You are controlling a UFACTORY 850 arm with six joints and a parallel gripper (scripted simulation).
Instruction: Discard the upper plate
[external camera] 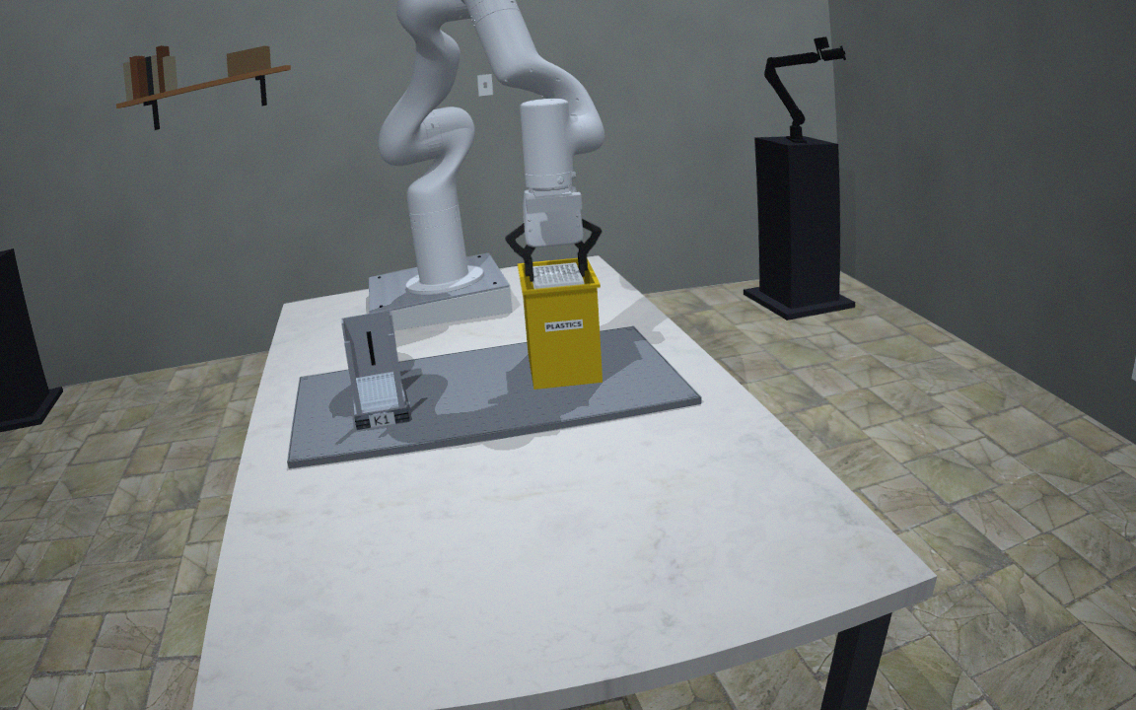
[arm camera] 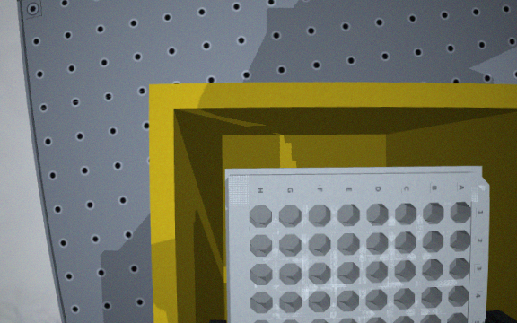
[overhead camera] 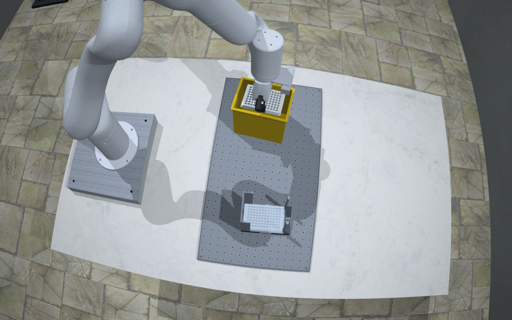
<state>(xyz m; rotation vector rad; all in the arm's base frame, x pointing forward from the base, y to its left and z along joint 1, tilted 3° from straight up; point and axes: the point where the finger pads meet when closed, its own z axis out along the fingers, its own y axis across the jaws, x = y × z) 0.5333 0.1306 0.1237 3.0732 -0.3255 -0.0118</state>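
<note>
The yellow plastics bin is 9 cm below my hand. From my hand the other things lie so: 96-well plate 1 cm below.
</note>
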